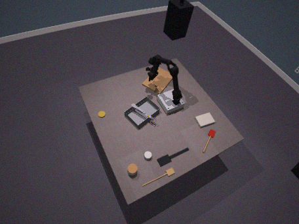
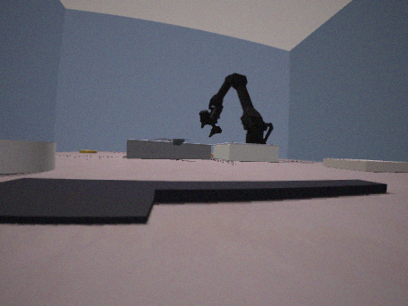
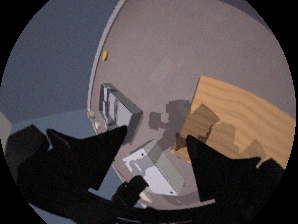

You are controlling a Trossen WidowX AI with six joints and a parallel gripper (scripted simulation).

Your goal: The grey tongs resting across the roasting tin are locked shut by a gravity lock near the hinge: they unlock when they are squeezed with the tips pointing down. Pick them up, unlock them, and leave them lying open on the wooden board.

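Now: gripper tip 320 mm to the right of the yellow lock piece, 220 mm short of it and 80 mm above it. Also, from my gripper tip: white cylinder: 650 mm to the left, 410 mm ahead, 120 mm below; roasting tin: 240 mm to the left, 230 mm ahead, 110 mm below; wooden board: 180 mm behind, 130 mm below, 70 mm to the right.
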